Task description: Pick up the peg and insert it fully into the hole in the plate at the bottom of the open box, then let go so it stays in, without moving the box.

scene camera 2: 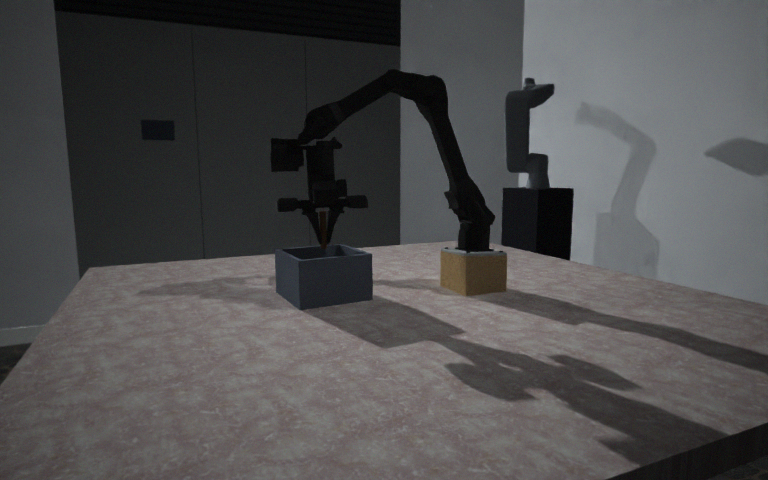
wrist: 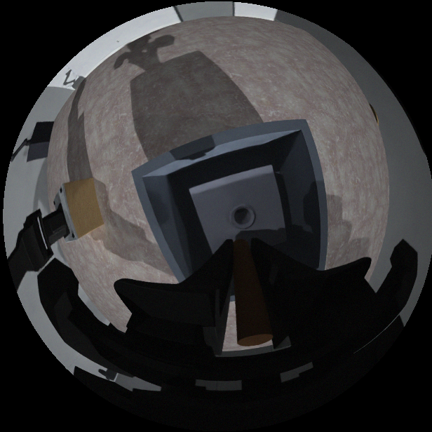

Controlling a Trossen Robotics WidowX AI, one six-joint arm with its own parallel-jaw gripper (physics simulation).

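Pixels of known places: gripper, between the fingertips: [scene camera 2: 324, 243]; arm's base, origin of its link: [scene camera 2: 474, 250].
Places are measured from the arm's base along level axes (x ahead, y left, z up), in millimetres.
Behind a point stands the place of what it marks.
The orange-brown peg [scene camera 2: 323, 226] @(x 327, y -103, z 64 mm) [wrist: 251, 300] stands upright between the fingers of my gripper [scene camera 2: 324, 240] @(x 326, y -102, z 26 mm) [wrist: 241, 244], which is shut on it. The blue-grey open box [scene camera 2: 334, 283] @(x 339, y -20, z -43 mm) [wrist: 324, 215] stands on the table right below, and the fingertips and the peg's lower end are around the height of its rim. In the wrist view the grey plate [wrist: 265, 185] lies at the bottom of the box, with a round hole [wrist: 243, 216] near its middle. The peg's lower end shows just below the hole in that view. The near part of the plate is hidden by the fingers.
The arm's tan base block [scene camera 2: 472, 272] @(x 51, y 58, z -36 mm) [wrist: 84, 207] stands on the table [scene camera 2: 226, 384] @(x 608, y 254, z -88 mm) [wrist: 280, 65] to the right of the box in the scene view. The box's four walls surround the plate closely. A second, grey arm [scene camera 2: 518, 130] stands on a dark pedestal behind the table.
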